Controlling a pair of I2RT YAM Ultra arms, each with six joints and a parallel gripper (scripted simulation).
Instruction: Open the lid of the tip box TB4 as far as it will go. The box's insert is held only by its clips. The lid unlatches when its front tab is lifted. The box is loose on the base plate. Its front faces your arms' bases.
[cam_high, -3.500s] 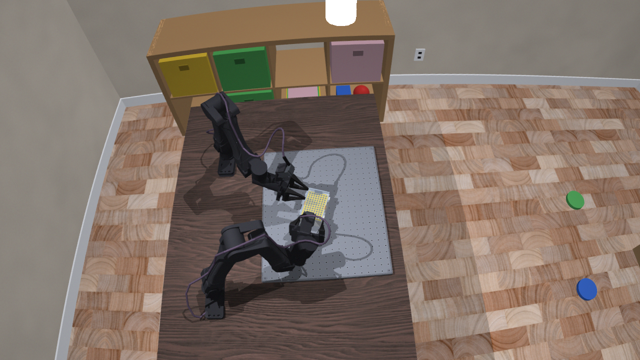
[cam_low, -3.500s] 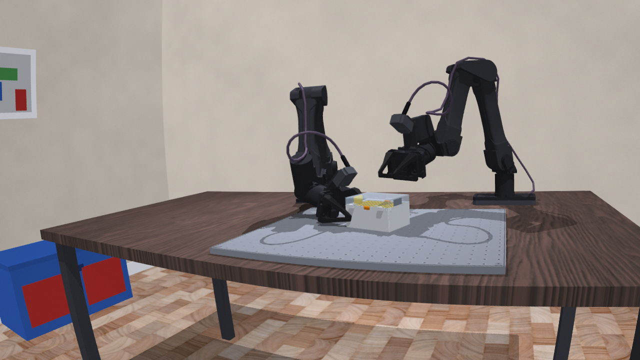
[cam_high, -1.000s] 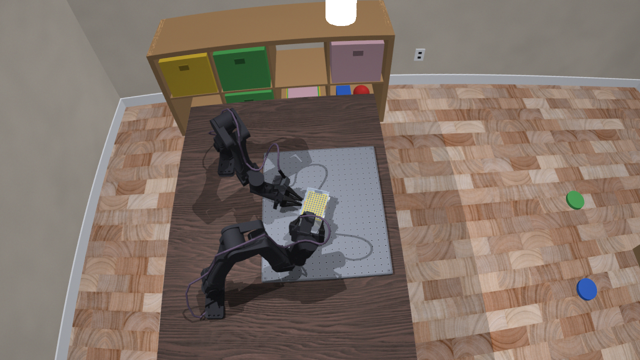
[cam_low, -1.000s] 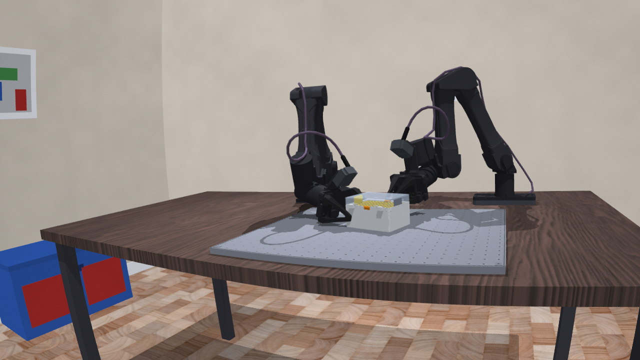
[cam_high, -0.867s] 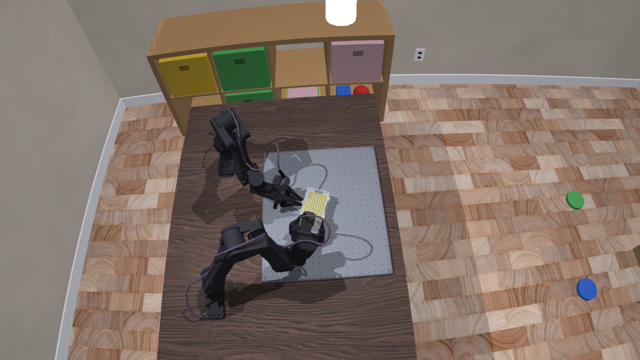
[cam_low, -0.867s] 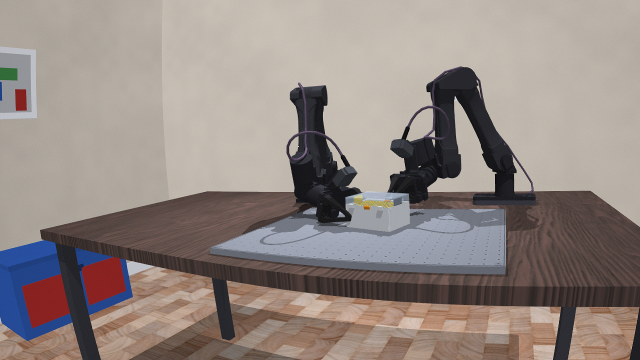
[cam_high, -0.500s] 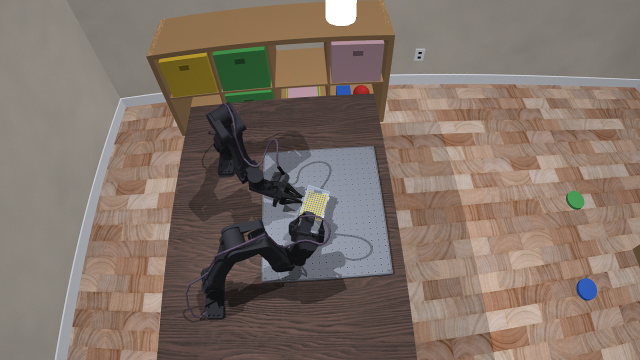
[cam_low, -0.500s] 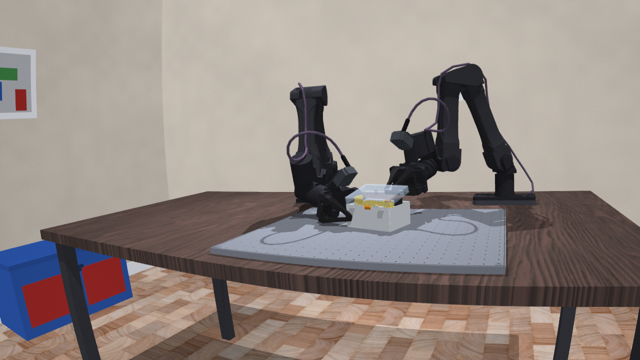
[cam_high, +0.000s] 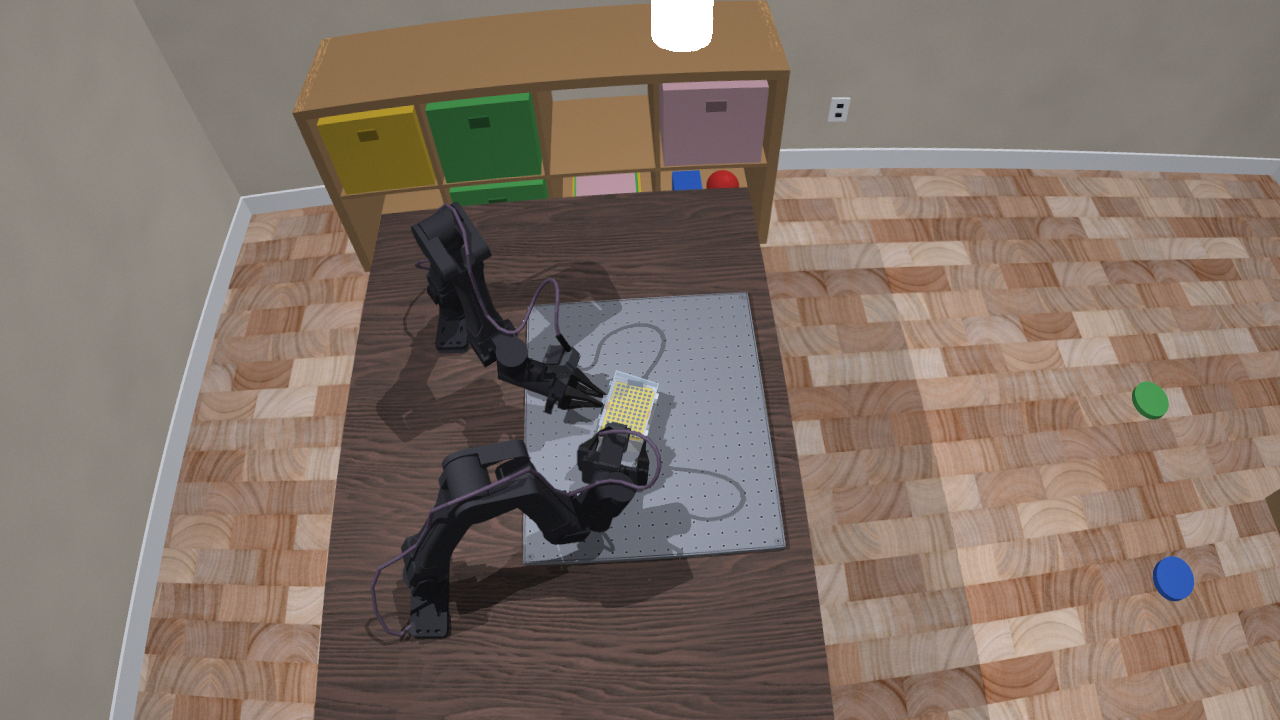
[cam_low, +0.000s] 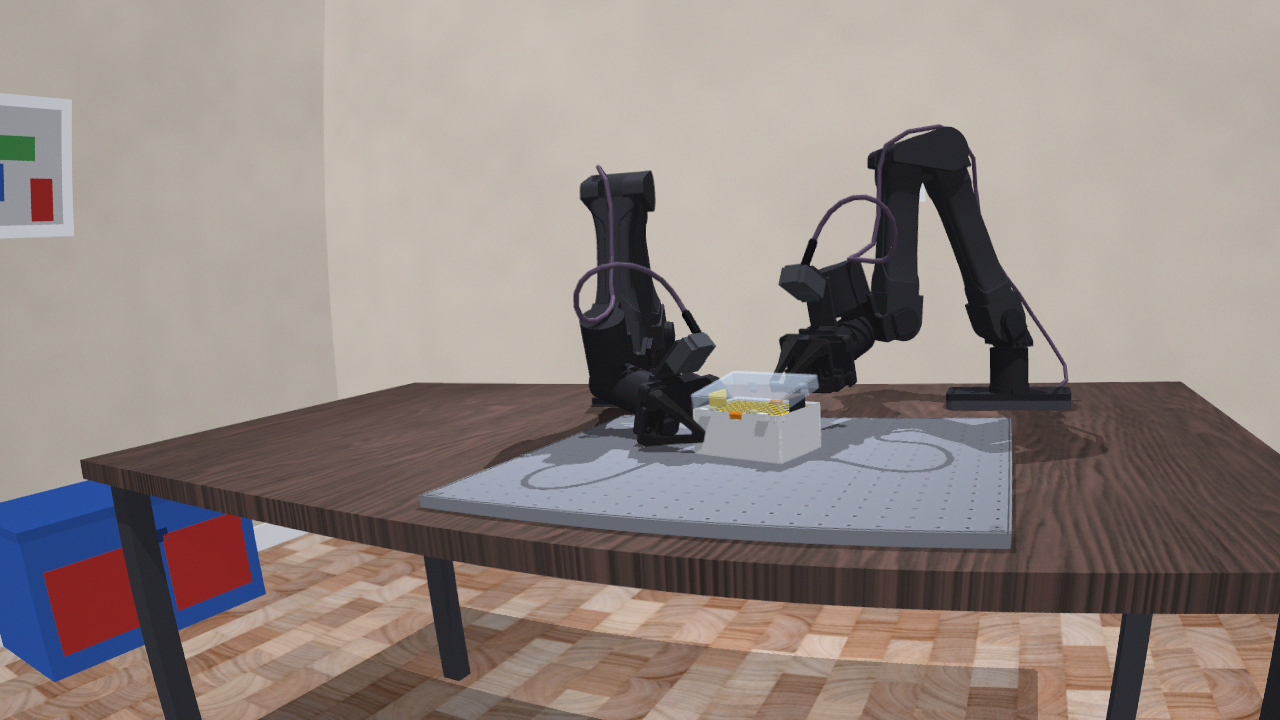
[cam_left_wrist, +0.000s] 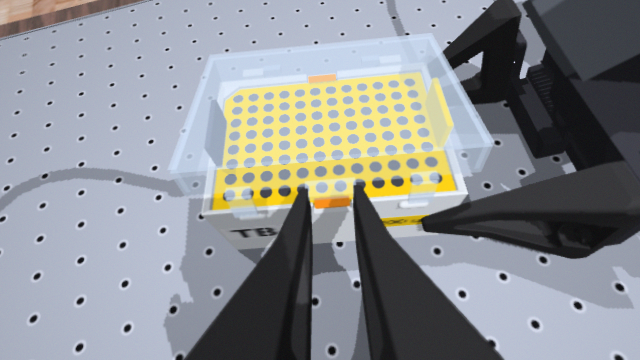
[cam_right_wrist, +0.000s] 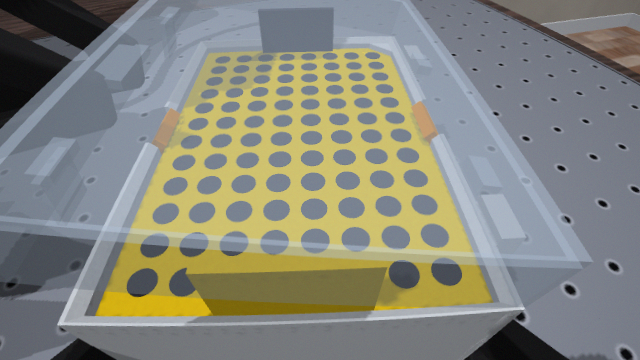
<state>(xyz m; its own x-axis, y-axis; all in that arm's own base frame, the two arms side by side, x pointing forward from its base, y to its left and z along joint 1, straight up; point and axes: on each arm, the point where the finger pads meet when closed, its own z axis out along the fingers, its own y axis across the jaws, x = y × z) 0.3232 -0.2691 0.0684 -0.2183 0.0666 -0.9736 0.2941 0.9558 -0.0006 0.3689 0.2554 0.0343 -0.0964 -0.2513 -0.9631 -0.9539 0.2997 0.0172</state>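
My left gripper is now 50 mm short of the yellow tip box insert, 20 mm to the left of it and 20 mm above it. Round my left hand: tip box TB4 (50 mm ahead, 20 mm to the right, 20 mm below).
Right now the tip box TB4 is 50 mm to the left of my right hand, 20 mm above it and 10 mm ahead of it. From my right hand the other things lie so: yellow tip box insert (50 mm to the left, 30 mm above, 20 mm ahead).
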